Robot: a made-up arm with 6 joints.
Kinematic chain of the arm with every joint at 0, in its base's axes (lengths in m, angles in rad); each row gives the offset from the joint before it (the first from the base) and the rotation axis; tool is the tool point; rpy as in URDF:
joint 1: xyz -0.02 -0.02 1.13 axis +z
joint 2: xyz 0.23 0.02 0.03 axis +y
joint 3: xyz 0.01 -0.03 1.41 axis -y
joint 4: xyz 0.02 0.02 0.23 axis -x
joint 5: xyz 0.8 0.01 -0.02 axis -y
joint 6: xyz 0.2 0 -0.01 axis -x
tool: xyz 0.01 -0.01 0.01 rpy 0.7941 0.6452 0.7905
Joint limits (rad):
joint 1: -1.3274..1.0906
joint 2: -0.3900..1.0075
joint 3: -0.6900..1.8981
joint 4: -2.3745..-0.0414
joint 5: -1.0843..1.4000
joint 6: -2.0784..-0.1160
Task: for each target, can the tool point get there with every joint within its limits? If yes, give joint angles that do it. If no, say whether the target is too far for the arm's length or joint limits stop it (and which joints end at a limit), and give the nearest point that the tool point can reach.
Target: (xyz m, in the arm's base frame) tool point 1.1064 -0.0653 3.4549
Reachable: yes | joints -0.0444 0.3454 1.2947 -0.3856 0.1618 -0.7948
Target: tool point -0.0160 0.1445 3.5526
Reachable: yes | joints 0.7114 -0.2171 0.9850 -1.3197 -0.3682 -1.6910
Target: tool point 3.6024 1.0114 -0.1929
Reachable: no: too far | nearest point 2.1154 0.5880 1.1938 | short by 2.077 m
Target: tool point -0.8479 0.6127 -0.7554
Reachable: no: joint limits stop it (at a limit: joint 1, joint 2, joint 3, joint 6) | nearest point 0.5402 1.2910 0.9089 | short by 2.271 m
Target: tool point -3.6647 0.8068 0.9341
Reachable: no: too far | nearest point -1.1649 0.2397 2.8399 | short by 3.194 m
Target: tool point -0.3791 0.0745 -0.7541
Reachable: no: joint limits stop it (at a limit: joint 1, joint 2, joint 3, joint 6) | nearest point 0.5842 1.2369 0.9079 | short by 2.245 m
